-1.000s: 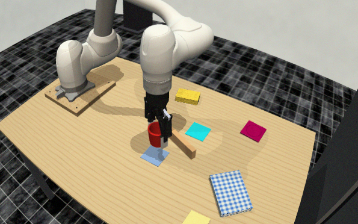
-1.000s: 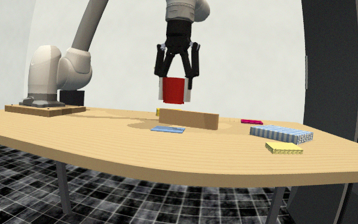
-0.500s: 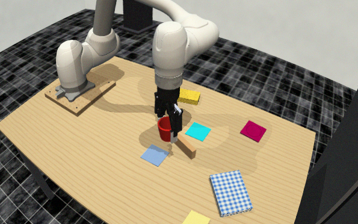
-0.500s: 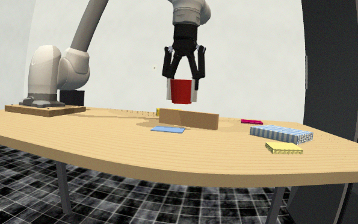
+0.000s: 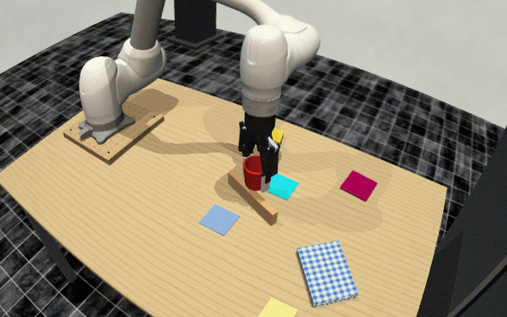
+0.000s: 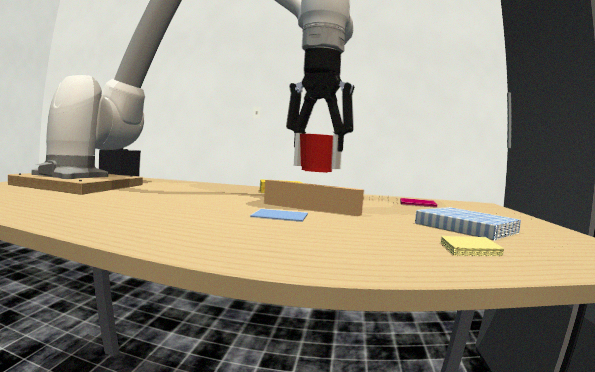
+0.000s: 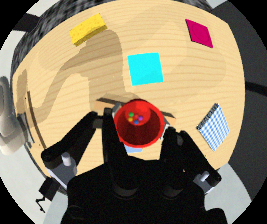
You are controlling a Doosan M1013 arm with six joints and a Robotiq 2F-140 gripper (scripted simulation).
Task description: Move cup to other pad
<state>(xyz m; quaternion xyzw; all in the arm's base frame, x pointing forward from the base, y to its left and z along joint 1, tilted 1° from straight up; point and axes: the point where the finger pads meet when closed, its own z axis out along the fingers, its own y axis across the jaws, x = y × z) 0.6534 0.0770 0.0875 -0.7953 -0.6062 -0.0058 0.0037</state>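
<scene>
Now: hand 3 cm short of the cyan pad, 10 cm to the right of it and 12 cm above it. From my hand the other things lie so: green marble: 1 cm behind, 2 cm below; red cup: 2 cm below; wooden rail: 1 cm to the right, 10 cm below.
</scene>
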